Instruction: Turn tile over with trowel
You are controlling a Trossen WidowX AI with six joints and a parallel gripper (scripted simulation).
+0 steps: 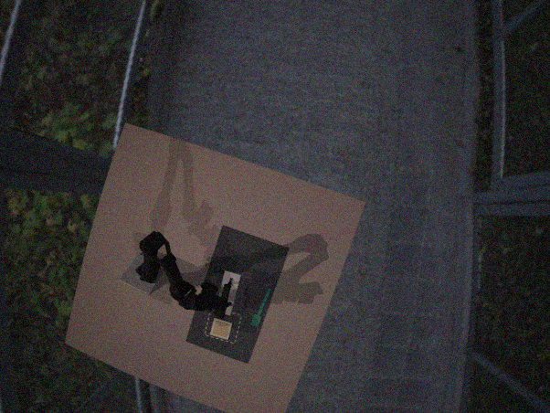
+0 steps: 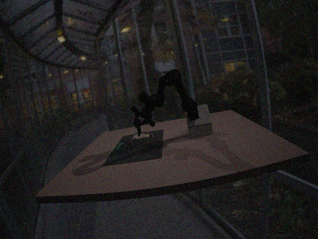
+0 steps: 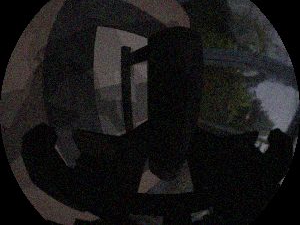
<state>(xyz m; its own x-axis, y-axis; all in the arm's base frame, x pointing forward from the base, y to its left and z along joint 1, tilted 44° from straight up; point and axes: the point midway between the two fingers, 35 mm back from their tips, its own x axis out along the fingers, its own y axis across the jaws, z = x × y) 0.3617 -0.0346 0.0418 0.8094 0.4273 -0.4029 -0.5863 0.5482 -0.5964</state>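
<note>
My gripper tip is now 1 cm short of the dark mat, 2 cm to the left of it and 15 cm above it. Also, from my gripper tip: green trowel 15 cm ahead, 5 cm to the right, 13 cm below; then tile 2 cm behind, 20 cm to the right, 13 cm below.
</note>
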